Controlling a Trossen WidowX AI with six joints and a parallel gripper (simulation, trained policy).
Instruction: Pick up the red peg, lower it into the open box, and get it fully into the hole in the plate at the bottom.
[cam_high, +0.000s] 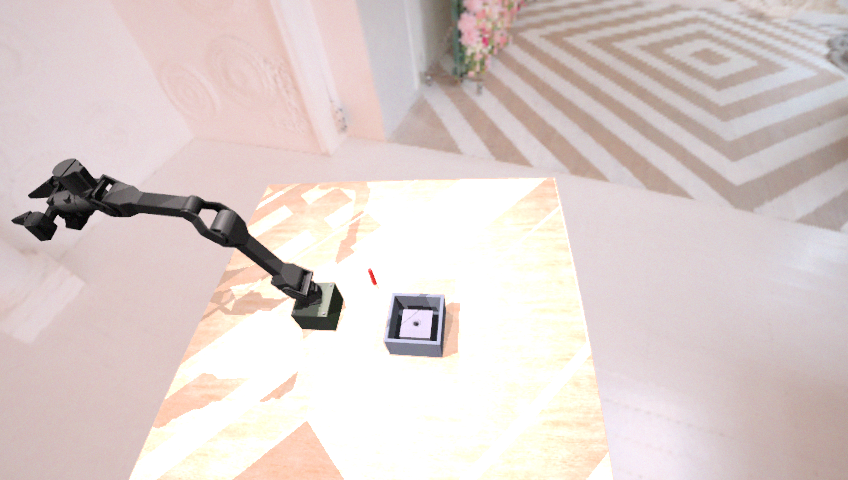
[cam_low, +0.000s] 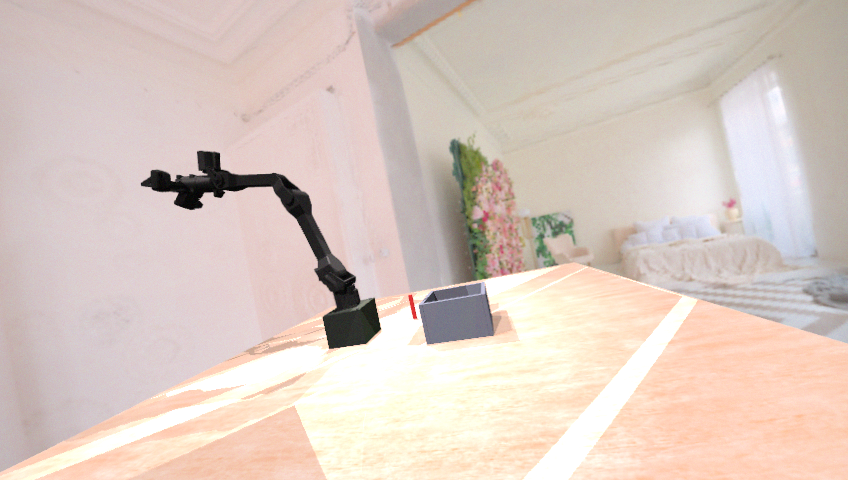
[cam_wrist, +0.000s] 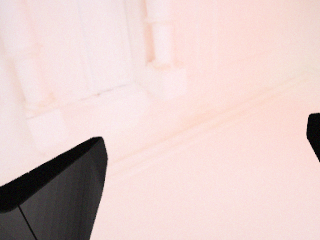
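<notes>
The red peg lies 75 cm ahead of my gripper tip, 57 cm below it and 6 cm to the left of it. From my gripper tip the other things lie so: grey box 88 cm ahead, 58 cm below, 15 cm to the right.
</notes>
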